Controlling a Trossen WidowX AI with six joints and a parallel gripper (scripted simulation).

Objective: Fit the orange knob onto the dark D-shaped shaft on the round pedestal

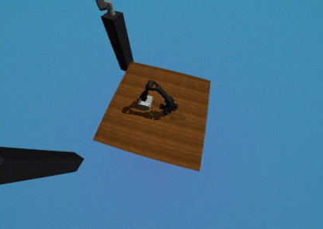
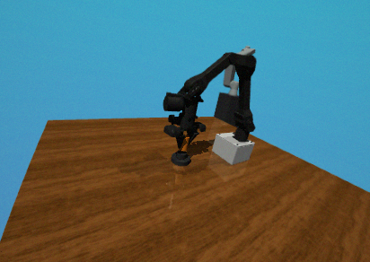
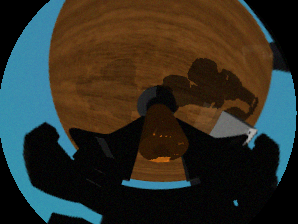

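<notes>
The orange knob lies 2 cm above my gripper tip. Round my gripper tip: round dark pedestal: 4 cm below.
</notes>
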